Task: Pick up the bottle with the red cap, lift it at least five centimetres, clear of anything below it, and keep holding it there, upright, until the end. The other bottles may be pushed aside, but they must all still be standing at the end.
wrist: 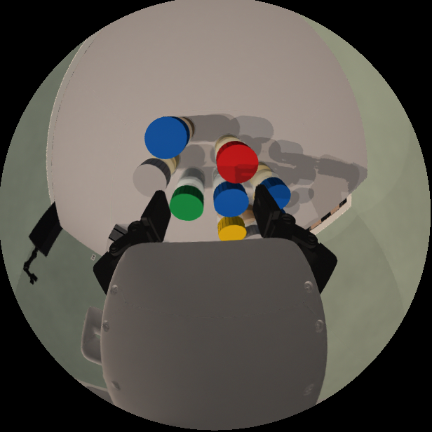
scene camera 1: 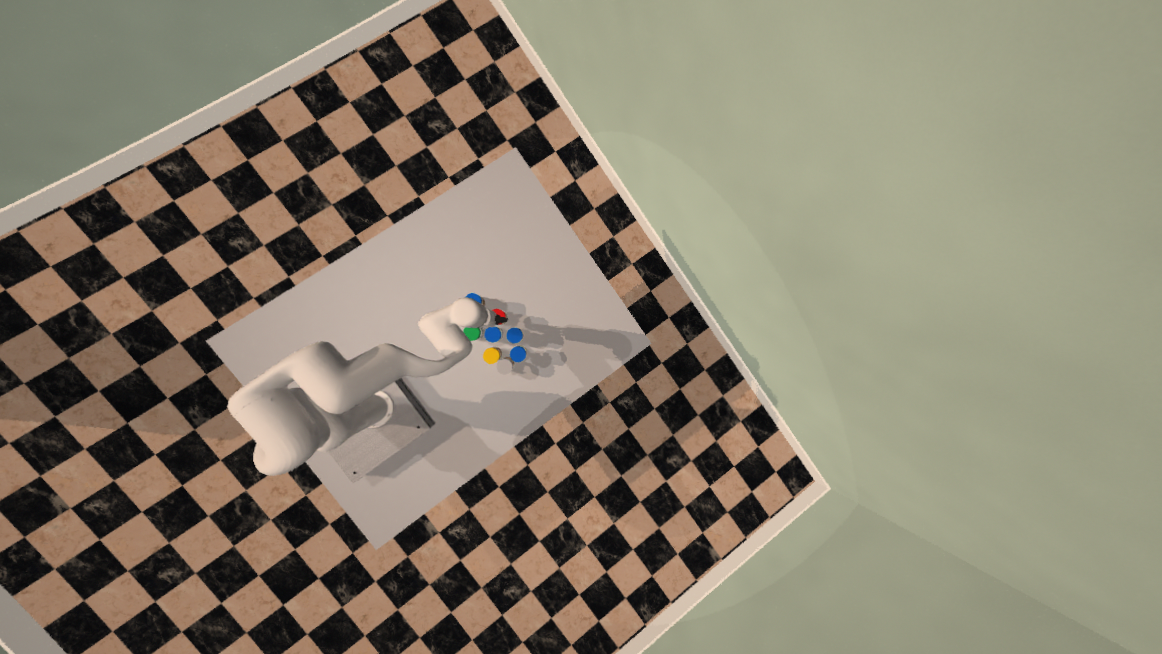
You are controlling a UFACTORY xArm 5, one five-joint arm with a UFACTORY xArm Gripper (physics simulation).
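Pixels of known places: arm's base, origin of its link: [scene camera 1: 374, 408].
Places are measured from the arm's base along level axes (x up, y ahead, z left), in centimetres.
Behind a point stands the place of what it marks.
Note:
The red-capped bottle [scene camera 1: 499, 312] @[y 52.6, x 3.7, z 1.7 cm] [wrist: 237, 162] stands among the others; in the wrist view it is beyond the fingertips, right of the middle of the gap. My gripper [wrist: 210, 199] is open with nothing between its fingers, pointing down at the bottle group. In the scene view a dark finger overlaps the red cap, and the arm hides the rest of the gripper. A blue-capped bottle [scene camera 1: 492, 333] @[y 46.5, x 3.7, z -2.7 cm] [wrist: 230, 199] and a green-capped bottle [scene camera 1: 471, 333] @[y 40.8, x 3.7, z 1.4 cm] [wrist: 186, 204] appear between the fingers in the wrist view. The fingers' height above the caps is unclear.
Other standing bottles: blue-capped [scene camera 1: 473, 298] @[y 48.4, x 3.8, z 10.6 cm] [wrist: 166, 137], pale-capped [wrist: 151, 177], blue-capped [scene camera 1: 514, 334] @[y 52.2, x 3.7, z -7.4 cm] [wrist: 276, 193] by the right finger, blue-capped [scene camera 1: 517, 354] @[y 49.0, x 3.8, z -13.6 cm], yellow-capped [scene camera 1: 491, 355] @[y 41.7, x 3.7, z -8.6 cm] [wrist: 232, 229], and a partly hidden grey-capped one [wrist: 252, 231]. They stand on the pale surface [scene camera 1: 406, 268] @[y 34.9, x -6.8, z 34.6 cm].

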